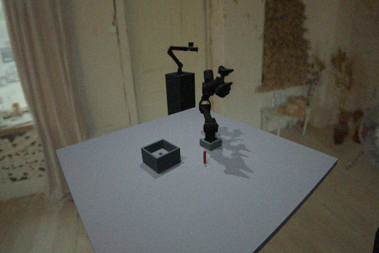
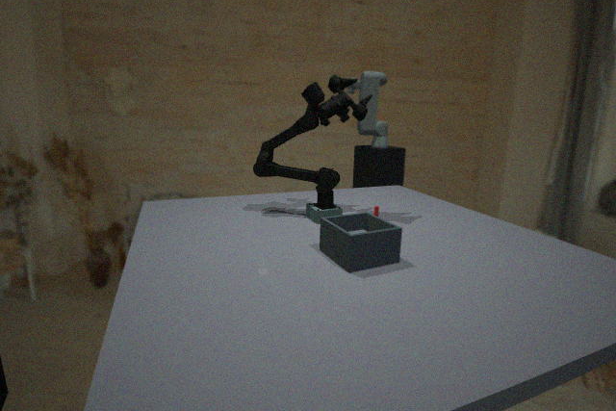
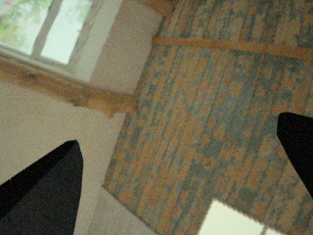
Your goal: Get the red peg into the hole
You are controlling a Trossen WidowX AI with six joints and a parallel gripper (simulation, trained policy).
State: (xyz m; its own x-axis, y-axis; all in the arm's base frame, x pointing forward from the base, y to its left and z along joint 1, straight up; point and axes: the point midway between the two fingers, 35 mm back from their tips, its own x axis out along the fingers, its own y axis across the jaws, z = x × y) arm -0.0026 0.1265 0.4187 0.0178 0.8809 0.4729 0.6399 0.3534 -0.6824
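Now: gripper tip 44 cm above the red peg, 17 cm short of it and 5 cm to the left of it. Also, from my gripper tip: dark box 46 cm below, 34 cm ahead, 25 cm to the right.
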